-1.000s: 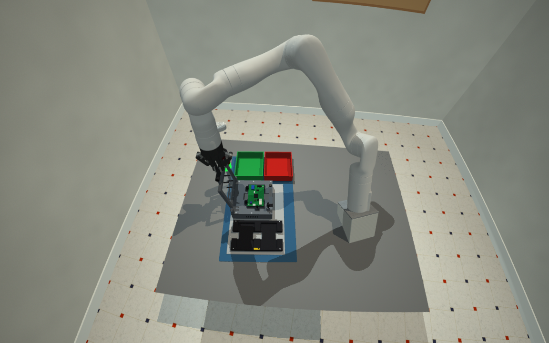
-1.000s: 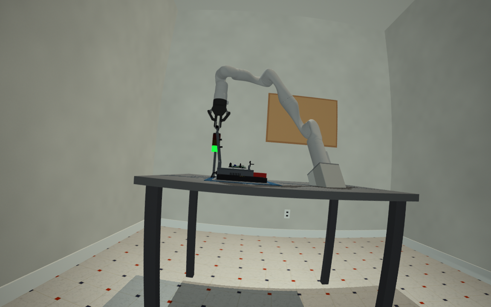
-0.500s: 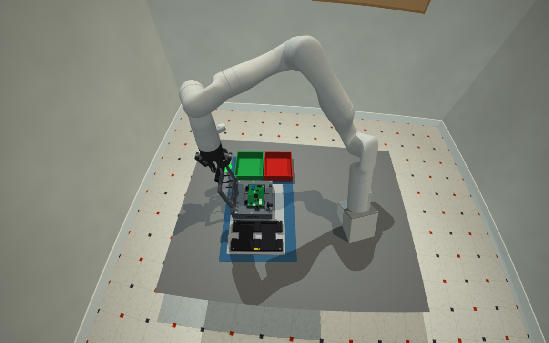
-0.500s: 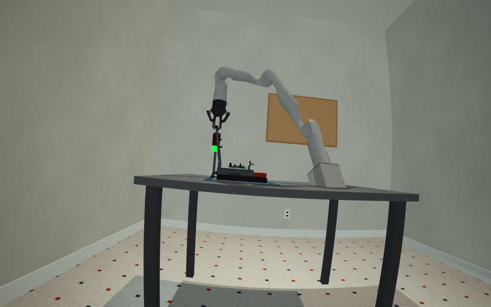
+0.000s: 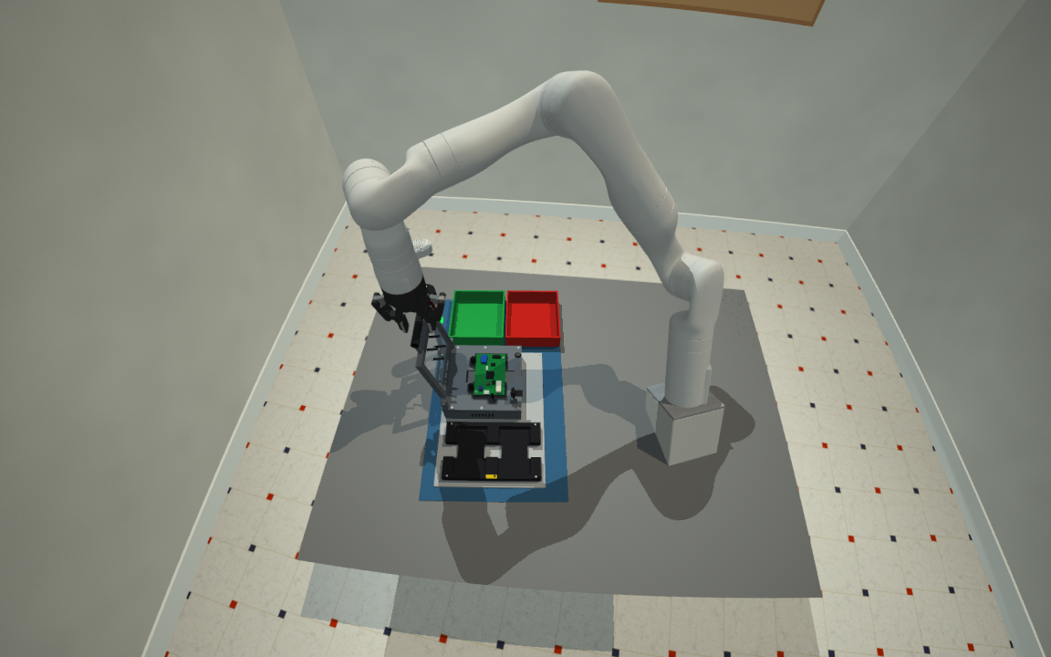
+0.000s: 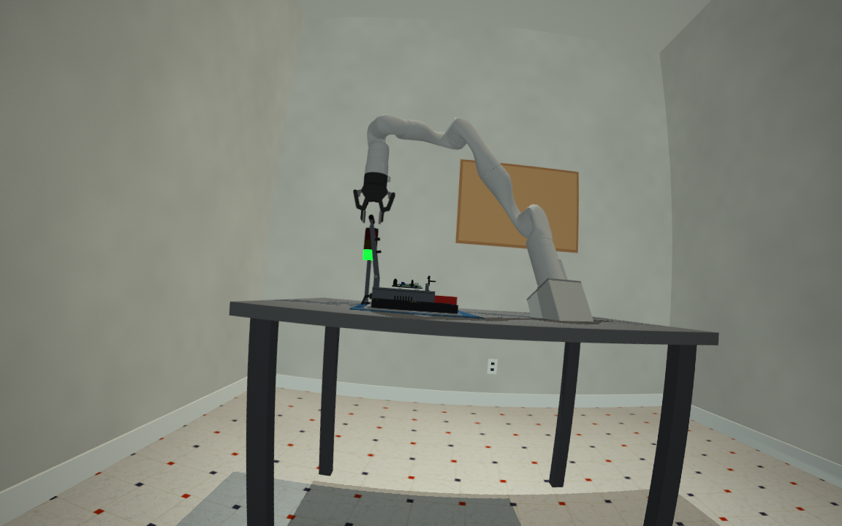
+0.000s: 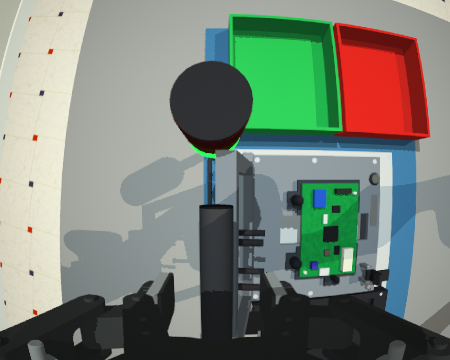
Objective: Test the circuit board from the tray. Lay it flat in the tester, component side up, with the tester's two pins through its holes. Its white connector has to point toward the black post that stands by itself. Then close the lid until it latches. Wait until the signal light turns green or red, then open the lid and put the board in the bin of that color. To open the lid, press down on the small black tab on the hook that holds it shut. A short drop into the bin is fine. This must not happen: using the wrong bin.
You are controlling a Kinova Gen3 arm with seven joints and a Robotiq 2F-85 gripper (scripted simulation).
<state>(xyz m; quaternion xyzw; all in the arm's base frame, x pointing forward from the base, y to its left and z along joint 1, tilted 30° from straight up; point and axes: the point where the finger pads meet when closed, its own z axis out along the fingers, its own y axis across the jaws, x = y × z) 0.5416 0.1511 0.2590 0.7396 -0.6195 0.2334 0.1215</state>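
Now: the green circuit board 13 cm behind my hand, 2 cm to the right of it and 20 cm below it. Round my hand: green bin: 6 cm behind, 21 cm to the right, 26 cm below; red bin: 21 cm behind, 23 cm to the right, 26 cm below; tester lid: 2 cm behind, 9 cm below.
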